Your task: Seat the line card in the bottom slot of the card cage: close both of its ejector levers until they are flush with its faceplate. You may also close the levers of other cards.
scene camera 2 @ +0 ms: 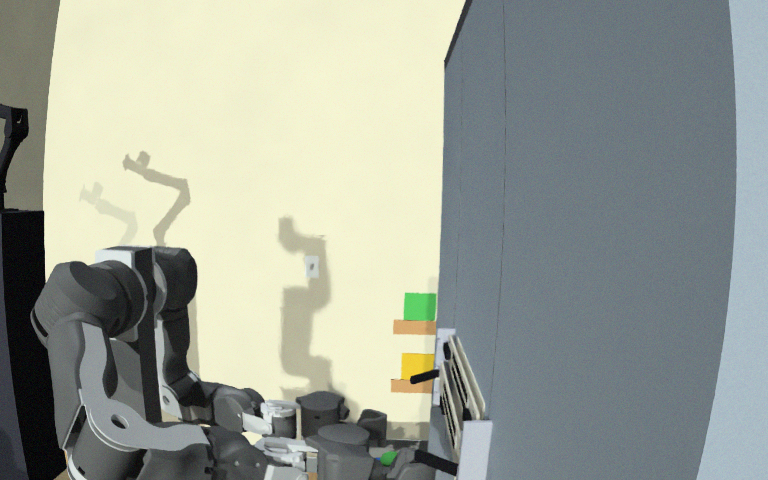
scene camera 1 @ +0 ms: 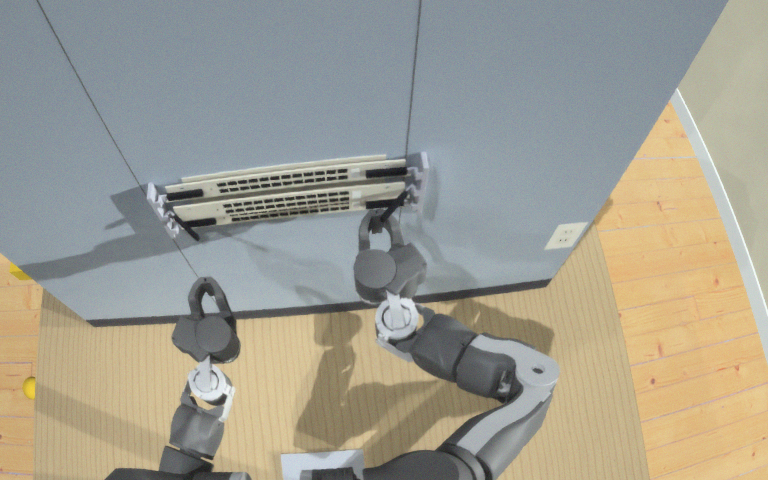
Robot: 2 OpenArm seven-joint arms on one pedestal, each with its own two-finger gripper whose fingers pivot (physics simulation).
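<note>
The card cage holds cards with pale faceplates on the grey wall. The bottom card's two black levers stick out from the cage: its left lever and its right lever. Its faceplate is hard to tell from the card above. The levers of the upper cards lie along their faceplates. My right gripper is shut and empty, its tips close beside the right lever; contact cannot be told. My left gripper is shut and empty, below and apart from the left lever.
A grey wall carries the cage, with a socket plate low at the right. In scene camera 2, a green block and a yellow block sit on small shelves behind the cage. A green ball shows between the grippers.
</note>
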